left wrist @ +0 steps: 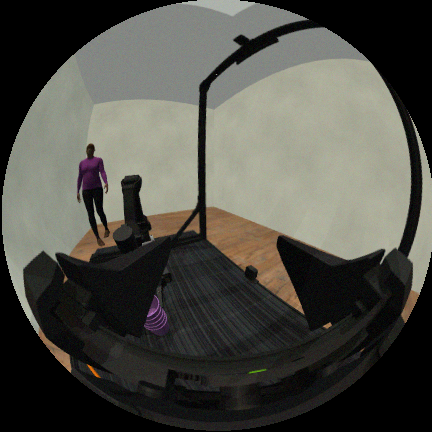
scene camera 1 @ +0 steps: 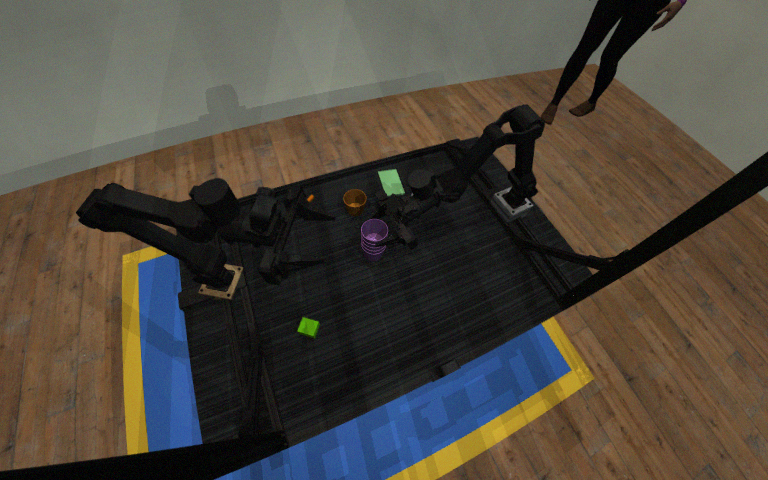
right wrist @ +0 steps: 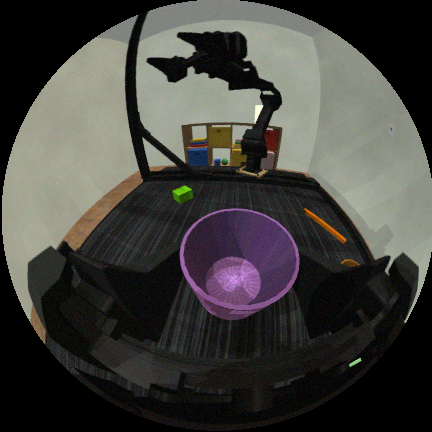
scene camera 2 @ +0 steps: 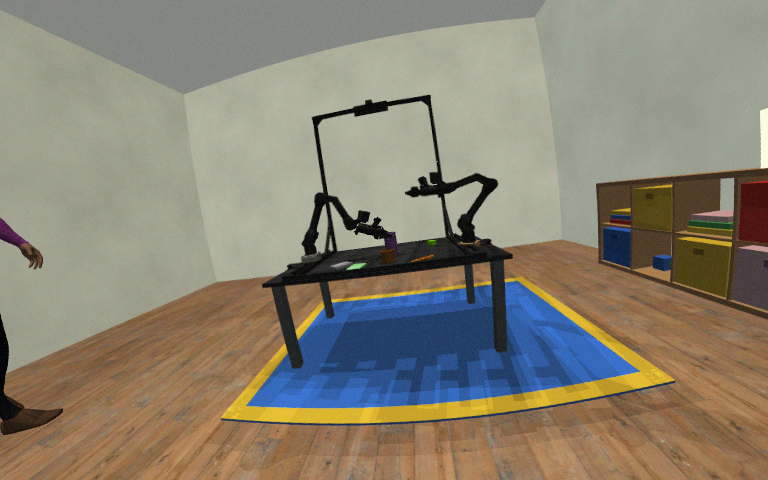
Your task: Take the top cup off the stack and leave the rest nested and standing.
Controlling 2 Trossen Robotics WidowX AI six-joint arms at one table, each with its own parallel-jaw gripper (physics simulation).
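Seen in the pictures: left gripper, fingertip midpoint: [left wrist: 224,241] [scene camera 1: 329,238] [right wrist: 159,47] [scene camera 2: 408,192]; right gripper, fingertip midpoint: [scene camera 1: 369,235] [right wrist: 237,244] [scene camera 2: 392,235]; left arm's base, link origin: [scene camera 1: 220,279] [right wrist: 252,169] [scene camera 2: 469,241]; right arm's base, link origin: [left wrist: 145,239] [scene camera 1: 514,199] [scene camera 2: 310,254].
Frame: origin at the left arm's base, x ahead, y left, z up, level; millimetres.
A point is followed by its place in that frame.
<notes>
A purple top cup [scene camera 1: 374,228] {z 66, x 412, y 204 mm} [right wrist: 250,232] {z 83, x 384, y 169 mm} stands upright, open end up, on a stack of nested purple cups [scene camera 1: 373,249] [scene camera 2: 391,246] [left wrist: 159,325]. Several rims show close together below it. My right gripper [right wrist: 237,244] {z 85, x 404, y 167 mm} is shut on the top cup, one finger on each side of it near the rim. In the right wrist view the top cup hides most of the lower cups. My left gripper [scene camera 1: 327,240] {z 323, x 351, y -2 mm} [scene camera 2: 407,193] {z 323, x 351, y -2 mm} [left wrist: 224,241] {z 323, x 351, y -2 mm} is open and empty, high above the table and to the left of the stack in scene camera 1.
An orange cup [scene camera 1: 355,202] {z -24, x 326, y 359 mm} [scene camera 2: 387,255] {z 11, x 310, y 362 mm} stands behind the stack in scene camera 1. A light green pad [scene camera 1: 390,181] {z -19, x 434, y 474 mm} [scene camera 2: 355,266] {z -19, x 438, y 475 mm}, a pale pad [scene camera 2: 340,264] {z -14, x 559, y 467 mm}, an orange stick [scene camera 2: 422,258] {z -20, x 144, y 300 mm} [right wrist: 325,226] {z -23, x 154, y 298 mm} and a green block [scene camera 1: 308,327] {z -1, x 282, y -89 mm} [right wrist: 182,194] {z -5, x 292, y -68 mm} lie on the table.
</notes>
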